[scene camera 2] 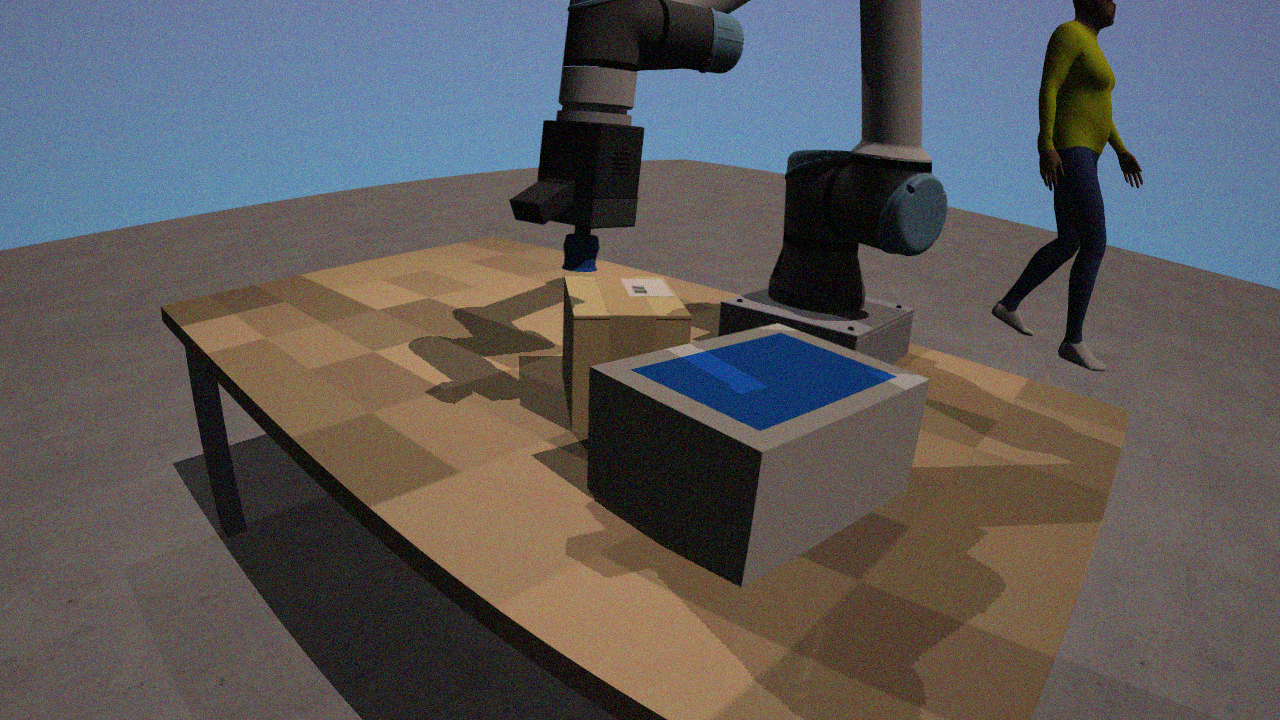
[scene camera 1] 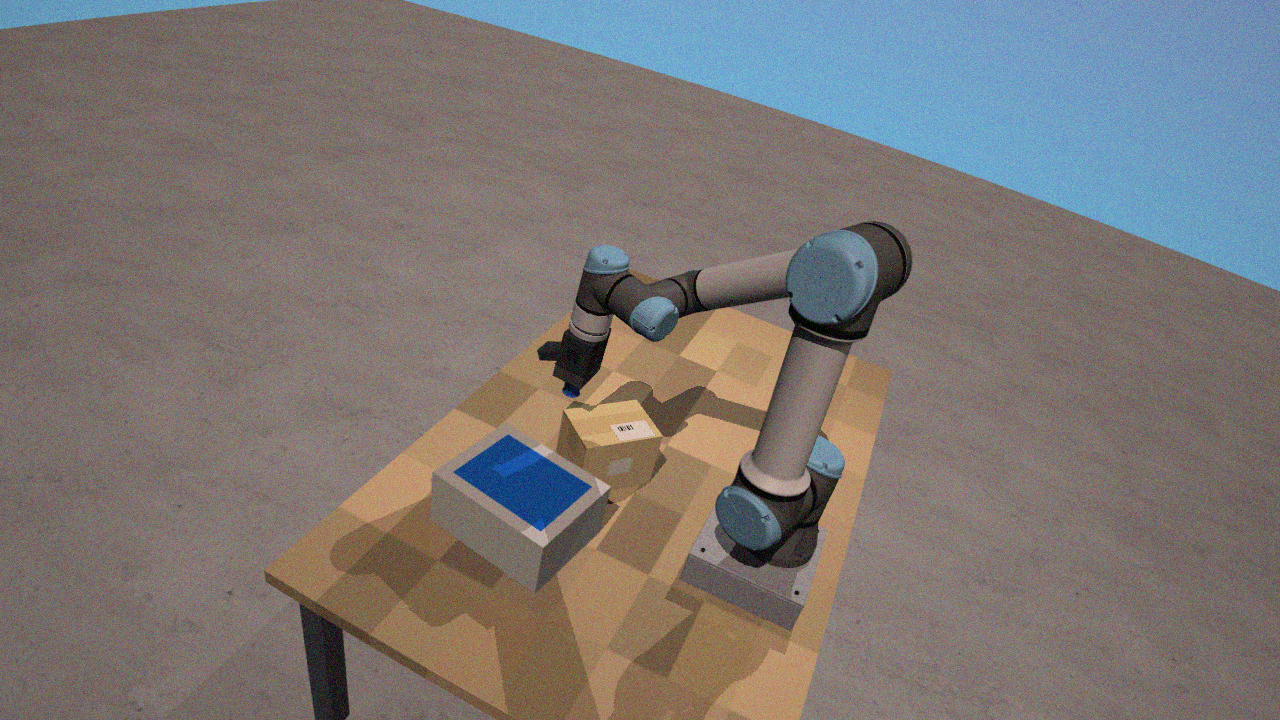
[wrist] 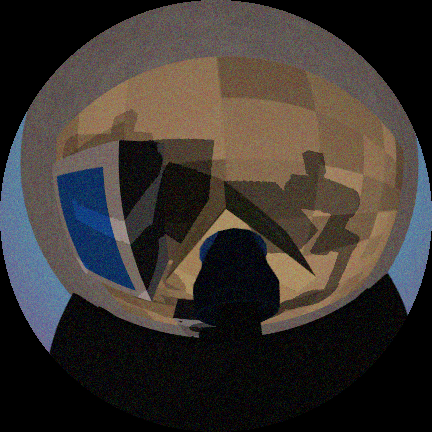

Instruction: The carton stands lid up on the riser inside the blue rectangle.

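Pixels of known places: end effector, tool point: (scene camera 2: 579,268) (scene camera 1: 571,391) (wrist: 233,256); arm's base, origin of the base link: (scene camera 2: 816,299).
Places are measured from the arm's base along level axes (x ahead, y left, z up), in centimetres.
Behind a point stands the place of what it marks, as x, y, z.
Note:
The tan carton (scene camera 1: 608,456) {35.6, 1.2, 2.7} (scene camera 2: 626,335) {44.0, 1.0, 3.7} (wrist: 227,220) {47.1, -2.7, 5.8} stands upright on the table, close beside the pale grey riser (scene camera 1: 487,537) {45.3, 28.9, -1.5} (scene camera 2: 836,483) {48.2, 28.4, -1.3} (wrist: 114,200) {49.5, 9.0, 4.9}. Its face with the white barcode label is up. The blue rectangle (scene camera 1: 528,488) {42.9, 20.2, 4.9} (scene camera 2: 778,385) {46.9, 20.8, 4.9} (wrist: 90,220) {47.3, 15.4, 4.9} lies on the riser's top with nothing standing on it. My suction cup (scene camera 1: 571,391) (scene camera 2: 580,255) (wrist: 234,240) points down near the carton's top, on the side away from the label, and appears slightly above it. It holds nothing. In the wrist view the cup hides part of the carton's top.
The arm's grey base (scene camera 1: 747,582) {1.7, 13.4, -0.4} (scene camera 2: 881,335) {4.4, 13.4, -1.4} stands on the table (scene camera 1: 375,537) {63.9, 36.0, -7.1} (scene camera 2: 501,528) {66.3, 7.3, -7.1} beyond the carton and the riser. A person in a yellow top (scene camera 2: 1078,98) is on the floor behind the table. Arm shadows cross the table.

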